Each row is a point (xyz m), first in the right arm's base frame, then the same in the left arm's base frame.
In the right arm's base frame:
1: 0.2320 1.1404 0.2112
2: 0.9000 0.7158 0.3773
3: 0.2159 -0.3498 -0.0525
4: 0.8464 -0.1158 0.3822
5: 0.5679 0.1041 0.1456
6: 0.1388 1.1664 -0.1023
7: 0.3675 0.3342 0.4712
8: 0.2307 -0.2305 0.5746
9: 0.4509 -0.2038 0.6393
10: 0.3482 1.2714 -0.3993
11: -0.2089 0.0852 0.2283
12: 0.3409 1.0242 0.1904
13: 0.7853 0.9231 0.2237
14: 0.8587 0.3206 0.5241
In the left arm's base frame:
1: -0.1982 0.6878 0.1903
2: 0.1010 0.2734 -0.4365
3: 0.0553 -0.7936 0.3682
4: 0.3857 -0.4975 -0.2984
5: 0.0889 -0.3407 -0.0353
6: -0.5021 0.6173 0.2919
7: 0.3180 0.0055 0.1284
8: 0.6056 -0.4737 0.3183
9: 0.6575 -0.4509 0.0943
10: -0.8172 0.5934 0.0839
11: 0.1733 -0.2464 0.7358
12: -0.1787 0.5602 0.0947
13: -0.1134 0.4285 -0.3380
14: 0.3723 -0.0429 -0.3604

